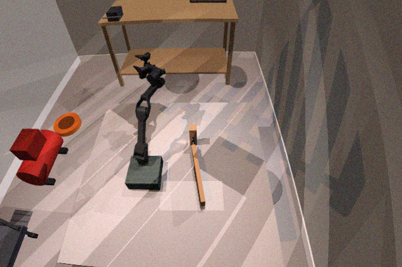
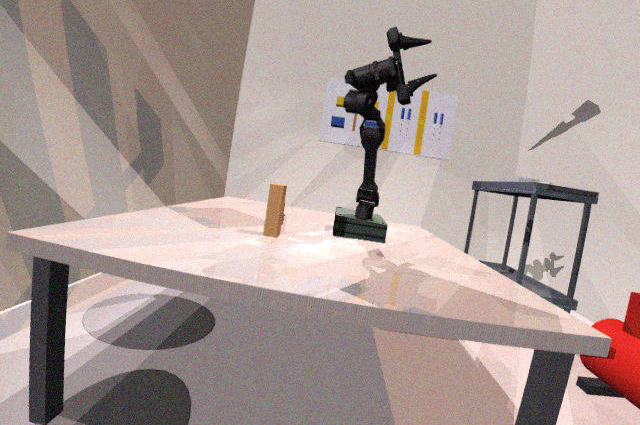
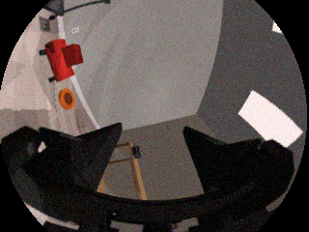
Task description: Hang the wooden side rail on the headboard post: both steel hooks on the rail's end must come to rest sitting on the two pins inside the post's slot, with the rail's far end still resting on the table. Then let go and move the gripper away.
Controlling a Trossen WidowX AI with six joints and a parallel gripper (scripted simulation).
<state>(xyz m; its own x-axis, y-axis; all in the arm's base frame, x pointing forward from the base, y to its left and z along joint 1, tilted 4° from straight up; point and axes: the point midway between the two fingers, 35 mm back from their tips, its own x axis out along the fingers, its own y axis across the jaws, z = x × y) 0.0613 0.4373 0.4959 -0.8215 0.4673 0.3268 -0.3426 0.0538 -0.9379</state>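
My gripper tip is 480 mm above the wooden headboard post, 340 mm short of it and 320 mm to the left of it.
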